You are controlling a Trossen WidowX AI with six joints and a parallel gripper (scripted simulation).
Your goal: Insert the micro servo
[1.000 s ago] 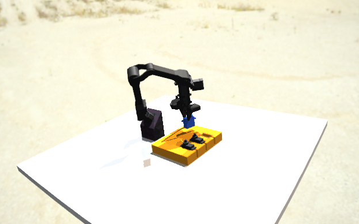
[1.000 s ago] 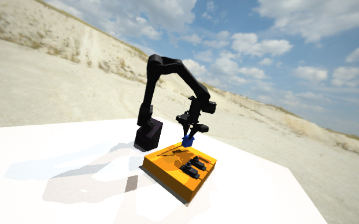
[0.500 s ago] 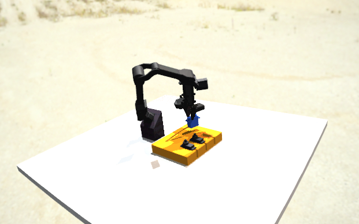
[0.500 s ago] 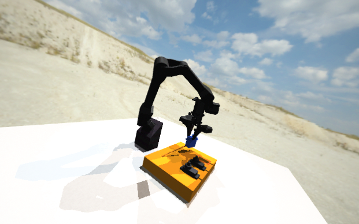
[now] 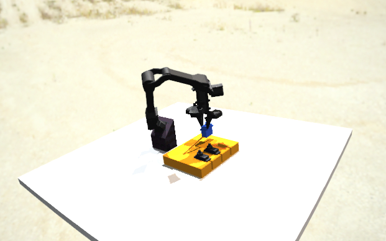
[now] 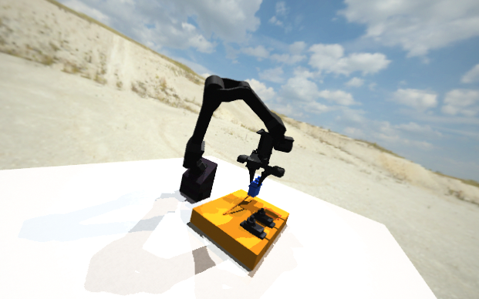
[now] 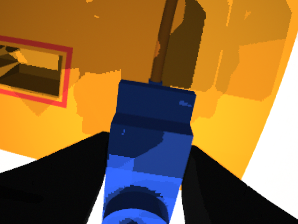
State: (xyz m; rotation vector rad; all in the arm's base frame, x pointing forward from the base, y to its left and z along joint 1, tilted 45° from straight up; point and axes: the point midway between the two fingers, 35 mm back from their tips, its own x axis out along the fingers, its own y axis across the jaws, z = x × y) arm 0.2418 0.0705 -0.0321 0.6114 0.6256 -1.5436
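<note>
The orange deck is 20 mm behind my gripper tip, 70 mm to the right of it and 100 mm below it.
</note>
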